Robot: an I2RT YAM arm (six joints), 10 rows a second.
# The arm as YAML. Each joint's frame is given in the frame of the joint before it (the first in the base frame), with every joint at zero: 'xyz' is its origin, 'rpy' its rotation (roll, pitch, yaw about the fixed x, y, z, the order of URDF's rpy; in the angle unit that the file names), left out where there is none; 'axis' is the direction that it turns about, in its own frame. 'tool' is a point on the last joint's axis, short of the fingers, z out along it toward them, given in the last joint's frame.
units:
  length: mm
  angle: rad
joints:
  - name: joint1
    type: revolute
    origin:
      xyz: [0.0, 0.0, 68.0]
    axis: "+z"
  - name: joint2
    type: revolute
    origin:
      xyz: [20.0, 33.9, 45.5]
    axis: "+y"
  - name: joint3
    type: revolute
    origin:
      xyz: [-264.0, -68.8, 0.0]
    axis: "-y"
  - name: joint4
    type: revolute
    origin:
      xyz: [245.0, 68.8, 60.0]
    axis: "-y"
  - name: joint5
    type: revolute
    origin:
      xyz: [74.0, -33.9, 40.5]
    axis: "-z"
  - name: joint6
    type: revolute
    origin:
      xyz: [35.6, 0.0, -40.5]
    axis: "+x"
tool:
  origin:
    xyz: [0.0, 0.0, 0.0]
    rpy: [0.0, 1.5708, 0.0]
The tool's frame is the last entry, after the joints.
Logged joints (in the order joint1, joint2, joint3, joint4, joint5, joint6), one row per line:
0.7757 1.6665 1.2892 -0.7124 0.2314 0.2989
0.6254 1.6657 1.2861 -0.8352 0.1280 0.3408
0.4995 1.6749 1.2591 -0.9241 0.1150 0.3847
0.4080 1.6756 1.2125 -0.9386 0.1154 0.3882
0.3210 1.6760 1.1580 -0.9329 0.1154 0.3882
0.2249 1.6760 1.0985 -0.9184 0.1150 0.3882
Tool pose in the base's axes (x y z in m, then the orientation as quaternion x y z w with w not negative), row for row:
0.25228 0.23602 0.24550 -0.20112 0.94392 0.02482 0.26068
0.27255 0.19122 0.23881 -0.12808 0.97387 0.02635 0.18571
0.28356 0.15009 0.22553 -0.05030 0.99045 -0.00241 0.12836
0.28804 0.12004 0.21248 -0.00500 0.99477 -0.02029 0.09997
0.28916 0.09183 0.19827 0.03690 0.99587 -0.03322 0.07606
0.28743 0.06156 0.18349 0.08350 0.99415 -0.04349 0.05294
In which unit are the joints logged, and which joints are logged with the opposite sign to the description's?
The joints are logged in radians. Opposite sign: none.
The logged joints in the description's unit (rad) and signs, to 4 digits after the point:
0.7757 1.6665 1.2892 -0.7124 0.2314 0.2989
0.6254 1.6657 1.2861 -0.8352 0.1280 0.3408
0.4995 1.6749 1.2591 -0.9241 0.1150 0.3847
0.4080 1.6756 1.2125 -0.9386 0.1154 0.3882
0.3210 1.6760 1.1580 -0.9329 0.1154 0.3882
0.2249 1.6760 1.0985 -0.9184 0.1150 0.3882

